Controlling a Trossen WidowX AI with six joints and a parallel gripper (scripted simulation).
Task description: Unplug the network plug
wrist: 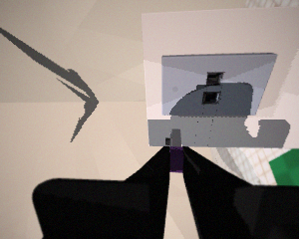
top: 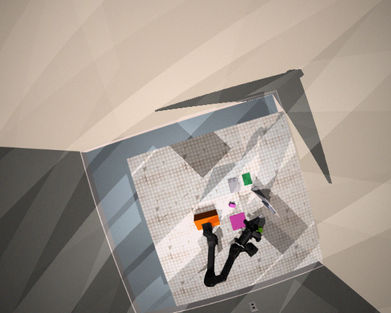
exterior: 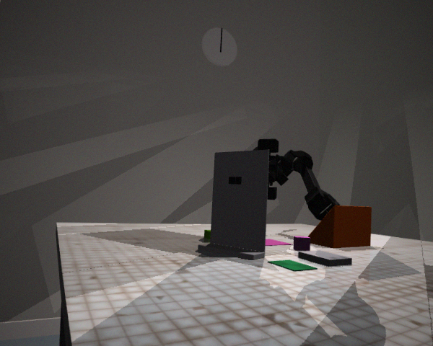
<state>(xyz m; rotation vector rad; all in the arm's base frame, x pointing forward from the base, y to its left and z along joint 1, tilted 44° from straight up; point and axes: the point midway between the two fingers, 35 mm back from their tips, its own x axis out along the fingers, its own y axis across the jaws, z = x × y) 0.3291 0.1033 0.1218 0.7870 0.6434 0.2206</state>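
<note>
Right now my gripper tip is 230 mm above the flat magenta square, 110 mm past it and 90 mm to the left of it. The rest, counted from my gripper tip: small lime cube 220 mm below, 210 mm to the right, 30 mm ahead; then purple network plug right at my gripper tip; then upright panel 110 mm below, 100 mm ahead, 30 mm to the left.
</note>
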